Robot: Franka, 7 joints.
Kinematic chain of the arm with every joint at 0, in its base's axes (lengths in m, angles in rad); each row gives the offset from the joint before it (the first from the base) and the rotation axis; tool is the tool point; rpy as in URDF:
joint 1: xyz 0 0 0.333 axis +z
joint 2: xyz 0 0 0 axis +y
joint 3: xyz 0 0 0.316 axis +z
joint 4: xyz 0.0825 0 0 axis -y
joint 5: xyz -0.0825 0 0.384 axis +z
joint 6: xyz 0 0 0 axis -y
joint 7: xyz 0.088 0 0 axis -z
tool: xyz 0 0 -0.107 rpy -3.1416 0 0
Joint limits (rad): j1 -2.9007..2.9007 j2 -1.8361..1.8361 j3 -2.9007..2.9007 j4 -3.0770..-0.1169 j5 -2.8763..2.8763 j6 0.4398..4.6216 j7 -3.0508..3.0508
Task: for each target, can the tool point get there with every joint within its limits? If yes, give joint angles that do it. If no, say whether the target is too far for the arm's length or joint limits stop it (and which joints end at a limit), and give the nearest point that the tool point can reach.
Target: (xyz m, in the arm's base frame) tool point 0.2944 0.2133 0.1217
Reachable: yes | joints 1.7240 1.0591 -1.2069 -2.5751 -1.3117 3.9043 -1.6308
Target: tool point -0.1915 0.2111 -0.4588
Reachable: no: joint limits stop it (at a limit: joint 2) | nearest point -0.1913 0.2109 -0.3608 | short by 0.098 m
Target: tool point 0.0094 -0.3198 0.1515
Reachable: yes | joints -0.4084 0.9908 -1.2871 -2.7095 1.7613 0.8733 -0.2795
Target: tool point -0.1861 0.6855 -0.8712
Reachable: no: too far | nearest point -0.1270 0.4679 -0.3211 | short by 0.595 m
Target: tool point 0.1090 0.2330 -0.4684
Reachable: no: joint limits stop it (at a limit: joint 2) | nearest point 0.1109 0.2370 -0.3603 | short by 0.108 m
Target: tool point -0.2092 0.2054 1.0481
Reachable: yes | joints 0.4867 -0.1310 1.1265 -0.7604 2.1271 1.0839 0.9240
